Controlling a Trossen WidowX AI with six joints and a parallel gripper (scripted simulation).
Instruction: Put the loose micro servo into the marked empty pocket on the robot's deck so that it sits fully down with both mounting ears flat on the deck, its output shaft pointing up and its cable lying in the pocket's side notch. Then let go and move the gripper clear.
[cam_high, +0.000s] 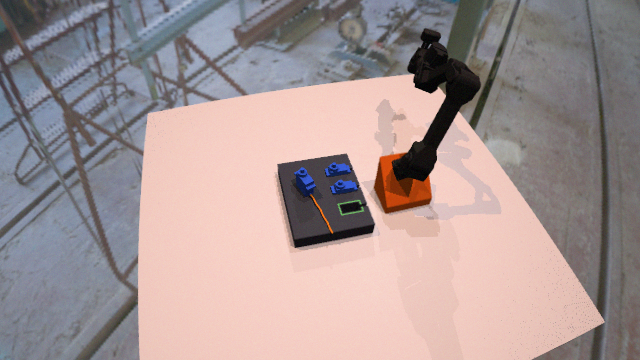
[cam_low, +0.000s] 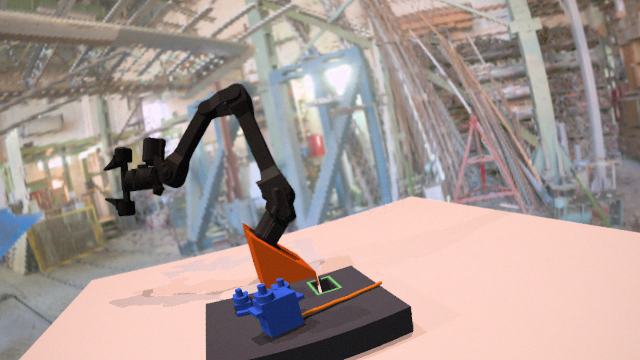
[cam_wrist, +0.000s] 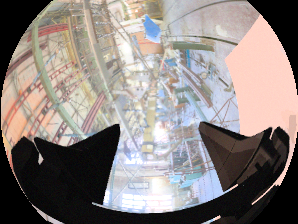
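The dark deck lies 56 cm ahead of my gripper tip, 34 cm to the left of it and 30 cm below it.
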